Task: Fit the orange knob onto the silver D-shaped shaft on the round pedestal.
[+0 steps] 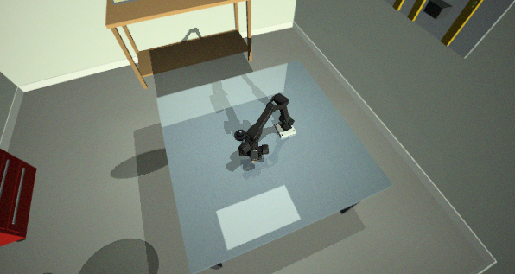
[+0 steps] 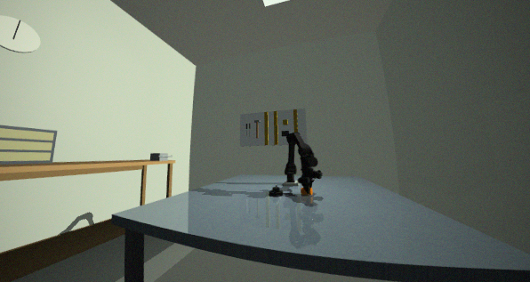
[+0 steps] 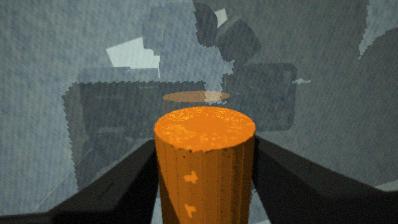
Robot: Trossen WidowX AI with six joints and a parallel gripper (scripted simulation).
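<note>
The dark round pedestal is 200 mm to the right of my gripper tip and 20 mm above it. Round my gripper tip: orange knob 10 mm above.
</note>
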